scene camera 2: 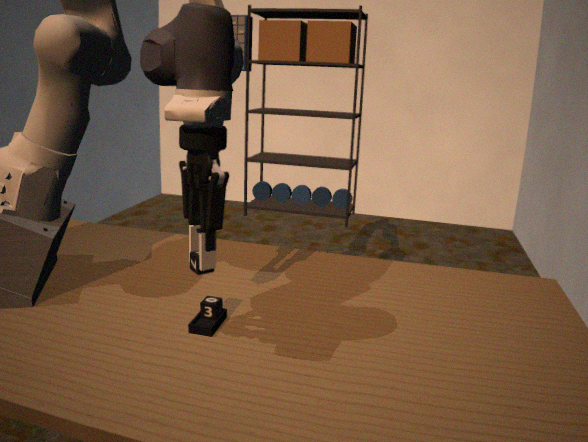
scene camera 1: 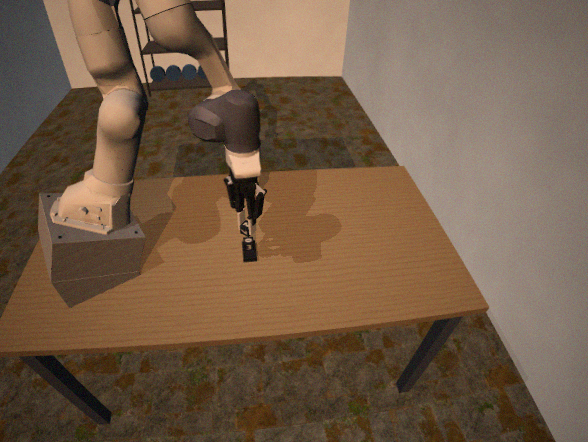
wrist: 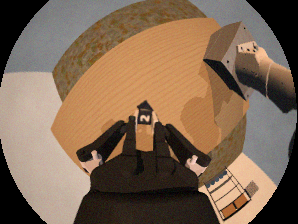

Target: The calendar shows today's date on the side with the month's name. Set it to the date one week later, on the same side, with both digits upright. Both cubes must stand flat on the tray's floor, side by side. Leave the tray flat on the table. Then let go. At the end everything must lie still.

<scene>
my gripper: scene camera 2 202,264; scene camera 1; wrist
same spot on my gripper: (scene camera 1: pixel 234 194) = (wrist: pixel 173 143)
</scene>
